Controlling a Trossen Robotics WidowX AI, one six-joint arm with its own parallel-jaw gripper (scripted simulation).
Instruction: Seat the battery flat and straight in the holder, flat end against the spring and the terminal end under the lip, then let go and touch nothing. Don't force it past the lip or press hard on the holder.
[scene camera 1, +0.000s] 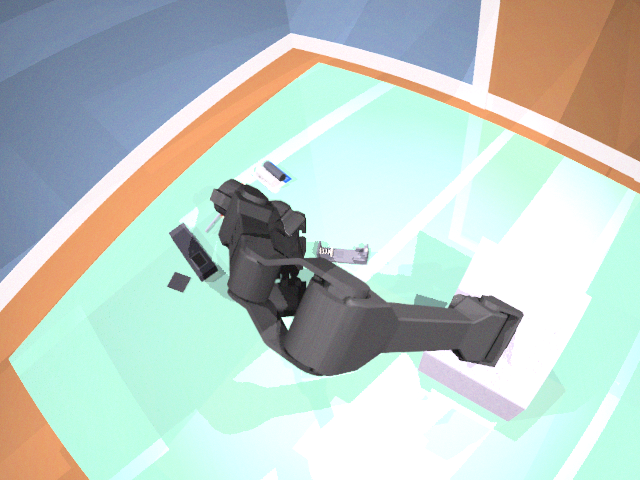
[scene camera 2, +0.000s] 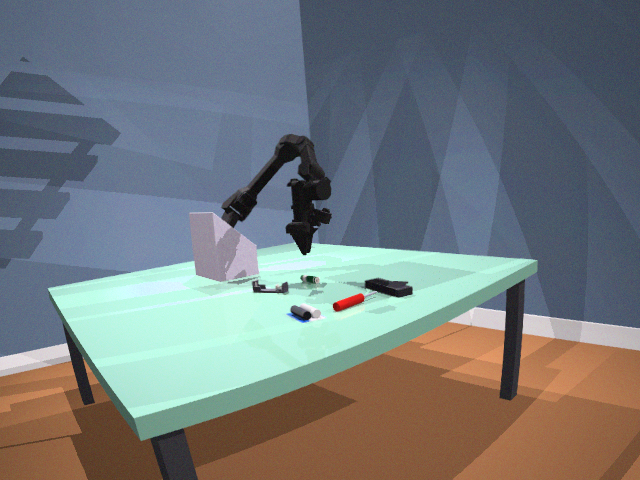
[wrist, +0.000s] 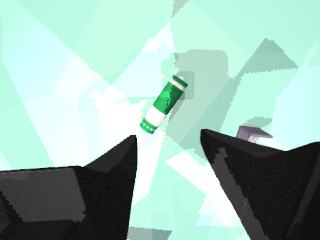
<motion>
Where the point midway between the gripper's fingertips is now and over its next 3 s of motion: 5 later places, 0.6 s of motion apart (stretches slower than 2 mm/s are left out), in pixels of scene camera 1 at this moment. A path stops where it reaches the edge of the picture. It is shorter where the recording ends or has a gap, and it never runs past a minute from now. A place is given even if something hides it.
The gripper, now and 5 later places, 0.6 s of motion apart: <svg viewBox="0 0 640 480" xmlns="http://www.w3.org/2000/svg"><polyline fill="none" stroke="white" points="294,287 294,293 295,299 298,305 298,299 303,279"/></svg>
</motion>
